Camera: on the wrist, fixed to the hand. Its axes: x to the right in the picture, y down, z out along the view.
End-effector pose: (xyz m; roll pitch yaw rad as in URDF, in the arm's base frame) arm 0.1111 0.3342 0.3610 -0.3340 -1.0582 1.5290
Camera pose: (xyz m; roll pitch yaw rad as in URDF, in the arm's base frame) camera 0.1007 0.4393 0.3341 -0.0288 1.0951 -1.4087
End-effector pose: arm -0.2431 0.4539 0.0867 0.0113 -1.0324 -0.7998
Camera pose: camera -0.1421 0.4206 0.0628 -0.4136 1.1014 2.5016
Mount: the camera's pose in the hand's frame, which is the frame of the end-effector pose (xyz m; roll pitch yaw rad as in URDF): 0.0278 0.0482 -0.0937 -0.5398 0.0731 -3.0685
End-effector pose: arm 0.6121 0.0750 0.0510 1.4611 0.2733 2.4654
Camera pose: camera 0.5217 0.0214 0.0798 -1.9884 -0.1922 -0.7421
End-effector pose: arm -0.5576 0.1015 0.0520 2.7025 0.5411 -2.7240
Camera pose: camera -0.6305 0.0733 0.1279 3.0994 -0.5734 0.3019
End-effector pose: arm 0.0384 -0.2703 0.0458 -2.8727 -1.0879 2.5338
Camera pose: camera 0.1249 -0.2436 0.1064 2.2493 0.9959 -0.7014
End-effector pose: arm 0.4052 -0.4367 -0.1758 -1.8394 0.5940 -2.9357
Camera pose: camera 0.3734 -0.3380 -0.2093 1.2576 -0.6828 0.2718
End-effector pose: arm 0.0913 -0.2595 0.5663 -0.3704 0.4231 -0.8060
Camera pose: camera 0.0870 -0.2391 0.4593 -0.2118 -0.3794 2.4373
